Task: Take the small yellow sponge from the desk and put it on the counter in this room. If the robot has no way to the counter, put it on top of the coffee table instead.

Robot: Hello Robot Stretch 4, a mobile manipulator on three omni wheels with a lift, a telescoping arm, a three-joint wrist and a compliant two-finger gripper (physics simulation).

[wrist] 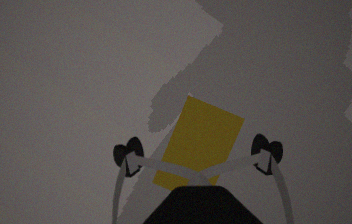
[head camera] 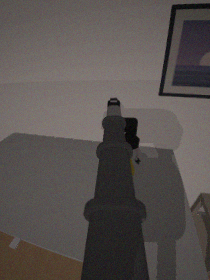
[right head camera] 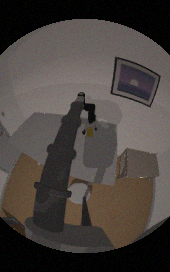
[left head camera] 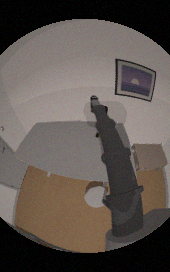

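Seen in the pictures: gripper, between the fingertips: (wrist: 196, 148) (right head camera: 89, 131); robot's base, origin of its link: (right head camera: 78, 192) (left head camera: 95, 195).
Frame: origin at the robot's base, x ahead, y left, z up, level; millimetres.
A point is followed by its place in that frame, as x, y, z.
Observation:
The small yellow sponge (wrist: 203, 132) @(686, -83, 967) (right head camera: 90, 133) @(621, -101, 960) (head camera: 132, 167) @(641, -112, 967) lies flat on the grey desk (head camera: 50, 185) @(530, 365, 922) (left head camera: 60, 150) @(497, 361, 922) (right head camera: 37, 137) @(530, 525, 922) (wrist: 65, 75) @(664, 105, 922). In the wrist view it is tilted to one side, its near end partly hidden by the gripper's body and finger links. My gripper (wrist: 196, 148) @(663, -87, 942) (right head camera: 89, 131) @(663, -87, 942) is open above the sponge, with one fingertip on each side of it and a gap between each tip and the sponge. In the head camera view the arm hides most of the gripper and part of the sponge. I cannot make out which furniture is the counter or the coffee table.
A brownish box-like piece of furniture (left head camera: 151, 156) @(429, -1172, 423) (right head camera: 142, 163) @(460, -1172, 422) stands right of the desk. A round white object (left head camera: 95, 197) @(-16, 18, 187) (right head camera: 80, 193) @(-6, -39, 187) is at the desk's near edge, over the orange-brown floor (left head camera: 55, 210) @(-374, 801, -28) (right head camera: 120, 205) @(-332, -860, -28). A framed picture (left head camera: 135, 81) @(883, -535, 1519) (right head camera: 134, 83) @(883, -533, 1510) hangs on the wall behind.

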